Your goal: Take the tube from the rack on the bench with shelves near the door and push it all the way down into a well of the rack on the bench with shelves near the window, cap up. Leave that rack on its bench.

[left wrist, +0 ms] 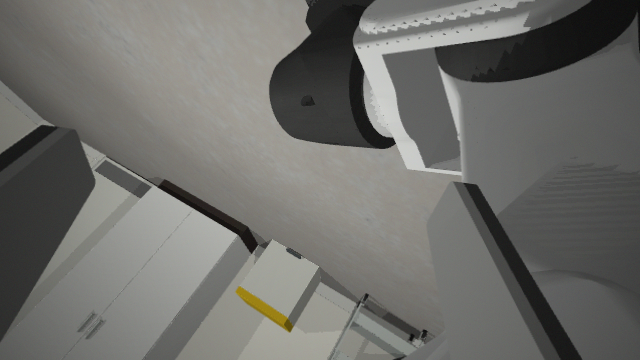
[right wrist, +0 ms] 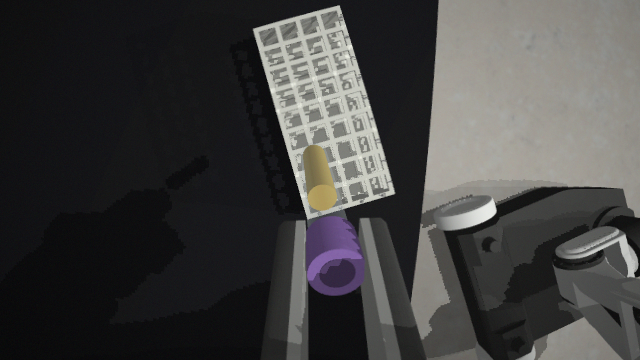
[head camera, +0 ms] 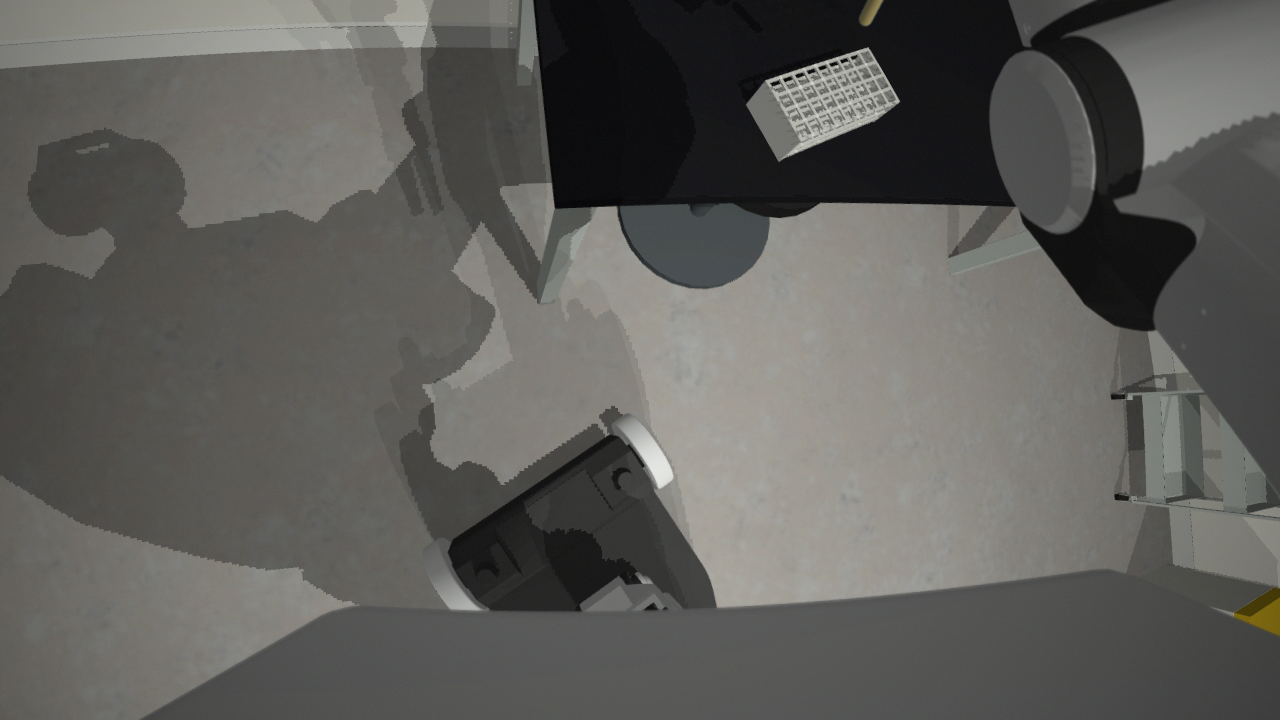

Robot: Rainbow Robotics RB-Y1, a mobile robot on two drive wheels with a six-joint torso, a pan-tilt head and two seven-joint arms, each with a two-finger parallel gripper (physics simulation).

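Frame: origin at the robot's base, x left, y back, z up, level; metres.
Where they show: left gripper, fingertip midpoint: (left wrist: 270, 181); right gripper, fingertip midpoint: (right wrist: 332, 237); robot's base at its link origin: (head camera: 547, 506).
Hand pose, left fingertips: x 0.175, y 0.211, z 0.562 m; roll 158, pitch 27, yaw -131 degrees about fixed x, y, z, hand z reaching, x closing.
Each offset is from my left fingertips to the top centre of the thing. "*": to the spot under its first point. Level surfaces: height alone.
A white grid rack @(dx -0.792, dy -0.600, dz +0.258 m) (head camera: 832, 100) (right wrist: 327, 105) stands on the black bench top @(dz +0.200 m) (head camera: 617, 134) (right wrist: 125, 100); its visible wells look empty. My right gripper (right wrist: 332, 237) is shut on the tube's purple cap @(* dx -0.705, dy -0.635, dz +0.479 m) (right wrist: 335, 280). The tube @(dx -0.729, dy -0.630, dz +0.483 m) (head camera: 869, 12) (right wrist: 317, 167), with yellow contents, hangs cap up. In the right wrist view its lower end overlaps the near end of the rack; in the head view it shows beyond the rack, apart from it. The right gripper does not show in the head view. My left gripper (left wrist: 270, 181) is open and empty, over the floor, away from the bench.
A round grey base @(dx -0.963, dy -0.670, dz -0.532 m) (head camera: 698, 246) is on the floor under the bench edge. My wheeled base (head camera: 572, 519) (right wrist: 510, 260) stands in front of the bench. A metal frame (head camera: 1163, 498) is at the right. A white cabinet (left wrist: 145, 260) and a yellow-edged box (left wrist: 280, 282) stand by the wall.
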